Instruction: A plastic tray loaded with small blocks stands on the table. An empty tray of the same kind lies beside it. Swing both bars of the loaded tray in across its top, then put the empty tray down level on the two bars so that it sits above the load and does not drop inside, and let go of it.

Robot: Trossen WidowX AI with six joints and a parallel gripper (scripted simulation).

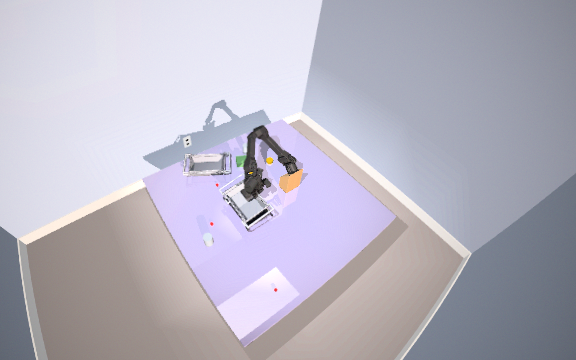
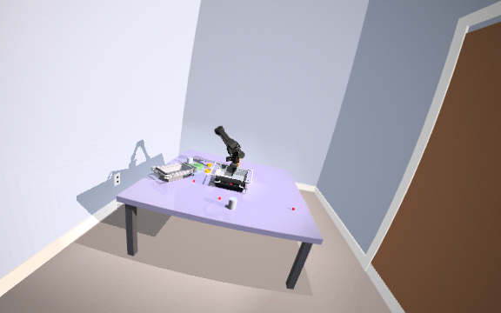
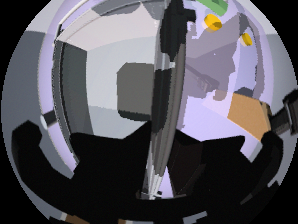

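Right now the grey tray is 70 mm ahead of my gripper tip and 20 mm above it. The rest, counted from my gripper tip: green block: 380 mm to the right, 130 mm behind, 90 mm below.
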